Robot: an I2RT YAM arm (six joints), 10 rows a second.
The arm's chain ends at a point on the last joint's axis. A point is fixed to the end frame.
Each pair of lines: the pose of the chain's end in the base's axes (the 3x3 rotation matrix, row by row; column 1 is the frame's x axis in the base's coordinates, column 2 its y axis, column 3 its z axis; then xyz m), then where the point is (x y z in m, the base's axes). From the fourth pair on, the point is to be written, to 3 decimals.
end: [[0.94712 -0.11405 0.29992], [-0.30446 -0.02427 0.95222], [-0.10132 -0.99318 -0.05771]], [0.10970 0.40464 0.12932]
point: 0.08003 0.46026 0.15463
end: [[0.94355 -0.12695 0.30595], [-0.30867 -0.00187 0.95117], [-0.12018 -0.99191 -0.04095]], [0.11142 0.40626 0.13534]
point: 0.08247 0.46152 0.16223
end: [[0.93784 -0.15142 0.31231], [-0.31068 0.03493 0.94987], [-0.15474 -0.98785 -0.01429]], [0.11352 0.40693 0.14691]
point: 0.08568 0.46138 0.17649
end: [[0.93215 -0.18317 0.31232], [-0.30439 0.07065 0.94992], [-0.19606 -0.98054 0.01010]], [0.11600 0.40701 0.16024]
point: 0.089 0.460 0.193
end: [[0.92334 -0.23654 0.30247], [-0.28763 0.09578 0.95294], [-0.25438 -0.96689 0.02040]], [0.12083 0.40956 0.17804]
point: 0.095 0.462 0.213
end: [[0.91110 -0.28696 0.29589], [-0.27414 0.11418 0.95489], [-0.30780 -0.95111 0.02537]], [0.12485 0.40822 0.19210]
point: 0.101 0.459 0.230
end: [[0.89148 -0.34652 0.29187], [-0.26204 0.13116 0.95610], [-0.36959 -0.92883 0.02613]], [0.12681 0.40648 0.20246]
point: 0.105 0.457 0.243
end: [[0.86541 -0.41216 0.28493], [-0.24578 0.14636 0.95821], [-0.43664 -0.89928 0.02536]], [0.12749 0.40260 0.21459]
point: 0.108 0.452 0.257
